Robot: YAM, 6 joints.
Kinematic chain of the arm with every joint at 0, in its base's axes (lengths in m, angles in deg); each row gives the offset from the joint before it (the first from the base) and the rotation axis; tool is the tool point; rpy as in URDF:
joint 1: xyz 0 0 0.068 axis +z
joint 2: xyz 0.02 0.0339 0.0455 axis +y
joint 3: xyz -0.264 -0.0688 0 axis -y
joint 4: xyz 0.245 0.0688 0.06 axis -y
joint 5: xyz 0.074 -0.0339 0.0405 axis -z
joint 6: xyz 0.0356 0 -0.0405 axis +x
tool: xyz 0 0 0 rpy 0 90 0
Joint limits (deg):
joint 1: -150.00..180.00
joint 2: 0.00..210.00
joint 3: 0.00..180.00
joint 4: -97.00..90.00
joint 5: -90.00..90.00
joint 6: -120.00..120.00
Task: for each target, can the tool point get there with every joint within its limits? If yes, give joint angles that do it. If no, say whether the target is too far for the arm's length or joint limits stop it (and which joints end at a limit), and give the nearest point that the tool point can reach.
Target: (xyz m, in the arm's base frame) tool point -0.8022 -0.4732 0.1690
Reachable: no: too far | nearest point -0.5553 -0.3275 0.1515 | short by 0.287 m
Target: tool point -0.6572 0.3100 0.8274
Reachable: no: too far | nearest point -0.4163 0.1964 0.5583 | short by 0.379 m
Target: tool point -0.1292 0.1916 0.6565
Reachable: yes | joints -62.29 53.14 137.57 39.59 45.31 86.47
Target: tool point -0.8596 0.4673 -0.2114
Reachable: no: too far | nearest point -0.5383 0.2926 -0.0874 | short by 0.386 m
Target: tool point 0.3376 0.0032 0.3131
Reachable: yes | joints -4.82 86.19 66.17 -3.64 -62.26 -14.00
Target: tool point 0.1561 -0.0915 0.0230
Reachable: yes | joints -29.29 107.56 25.94 -15.62 5.49 97.38
